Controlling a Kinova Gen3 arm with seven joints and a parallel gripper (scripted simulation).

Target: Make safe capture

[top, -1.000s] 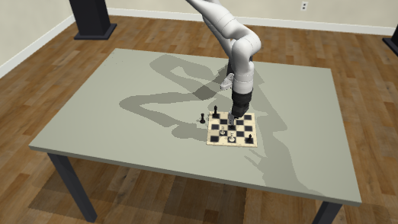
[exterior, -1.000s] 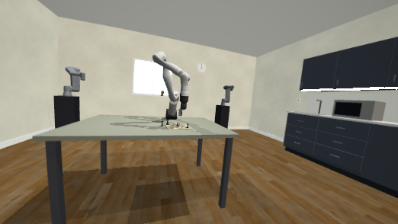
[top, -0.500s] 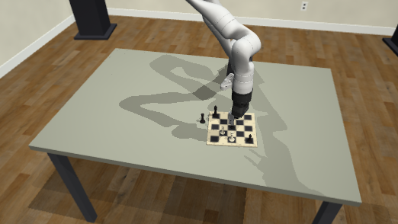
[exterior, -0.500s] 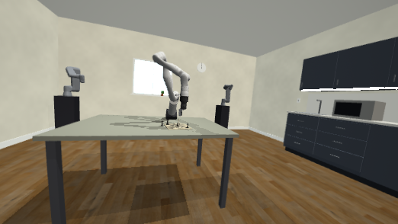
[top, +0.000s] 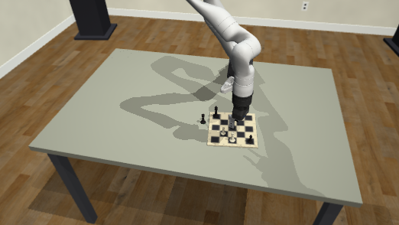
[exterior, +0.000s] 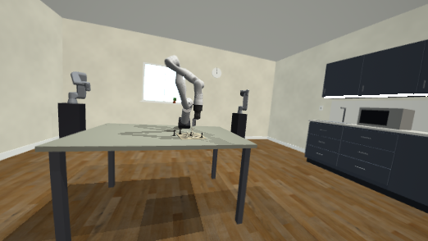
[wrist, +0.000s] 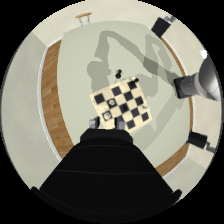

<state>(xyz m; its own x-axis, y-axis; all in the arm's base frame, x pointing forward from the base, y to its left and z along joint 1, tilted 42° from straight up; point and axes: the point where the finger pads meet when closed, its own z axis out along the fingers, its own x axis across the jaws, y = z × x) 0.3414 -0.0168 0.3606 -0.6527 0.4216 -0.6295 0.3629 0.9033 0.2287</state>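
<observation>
Now: the chessboard 8 cm behind my hand and 12 cm below it.
</observation>
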